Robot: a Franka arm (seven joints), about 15 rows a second.
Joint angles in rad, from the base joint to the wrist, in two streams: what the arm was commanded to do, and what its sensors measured. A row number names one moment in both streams.
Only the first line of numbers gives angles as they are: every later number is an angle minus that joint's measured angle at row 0.
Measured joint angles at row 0:
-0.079 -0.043 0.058 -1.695 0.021 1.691 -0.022
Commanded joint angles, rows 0 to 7:
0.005 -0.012 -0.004 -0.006 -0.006 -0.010 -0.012
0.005 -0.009 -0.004 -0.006 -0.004 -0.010 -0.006
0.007 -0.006 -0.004 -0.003 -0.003 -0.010 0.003
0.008 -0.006 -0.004 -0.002 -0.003 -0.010 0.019
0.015 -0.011 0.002 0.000 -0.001 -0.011 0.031
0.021 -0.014 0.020 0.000 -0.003 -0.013 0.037
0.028 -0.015 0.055 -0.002 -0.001 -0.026 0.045
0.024 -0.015 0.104 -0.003 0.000 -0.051 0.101
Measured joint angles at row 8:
0.009 0.000 0.018 -0.002 0.001 -0.005 0.006
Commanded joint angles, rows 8 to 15:
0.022 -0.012 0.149 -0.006 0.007 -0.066 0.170
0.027 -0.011 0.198 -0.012 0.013 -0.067 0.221
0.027 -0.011 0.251 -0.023 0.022 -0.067 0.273
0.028 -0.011 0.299 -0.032 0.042 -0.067 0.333
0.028 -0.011 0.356 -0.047 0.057 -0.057 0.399
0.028 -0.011 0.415 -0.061 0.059 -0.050 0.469
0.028 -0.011 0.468 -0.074 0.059 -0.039 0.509
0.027 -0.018 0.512 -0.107 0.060 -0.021 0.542
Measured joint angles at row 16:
0.033 0.001 0.405 -0.042 0.037 -0.056 0.430
